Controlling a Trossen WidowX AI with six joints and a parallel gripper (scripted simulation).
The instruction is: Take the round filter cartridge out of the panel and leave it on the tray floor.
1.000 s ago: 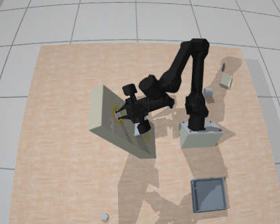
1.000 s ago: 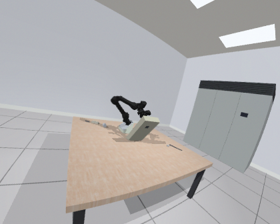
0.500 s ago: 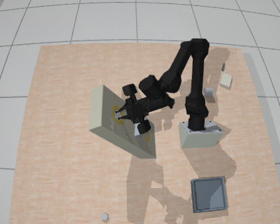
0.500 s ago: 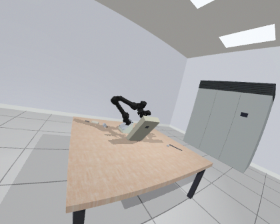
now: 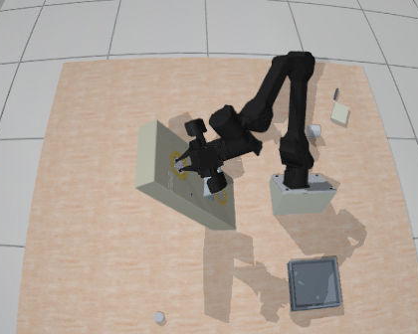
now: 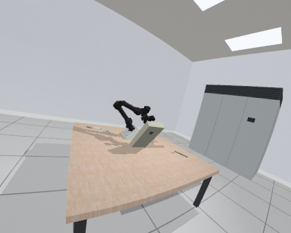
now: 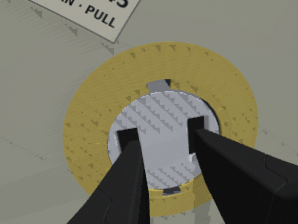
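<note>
Right now my gripper tip is 10 mm short of the round white filter cartridge and 10 mm above it. From my gripper tip the other things lie so: small grey cylinder (350 mm to the left, 230 mm below, 120 mm ahead); service panel (80 mm below, 30 mm behind, 10 mm to the left); grey bracket (100 mm below, 90 mm behind, 10 mm to the left).
</note>
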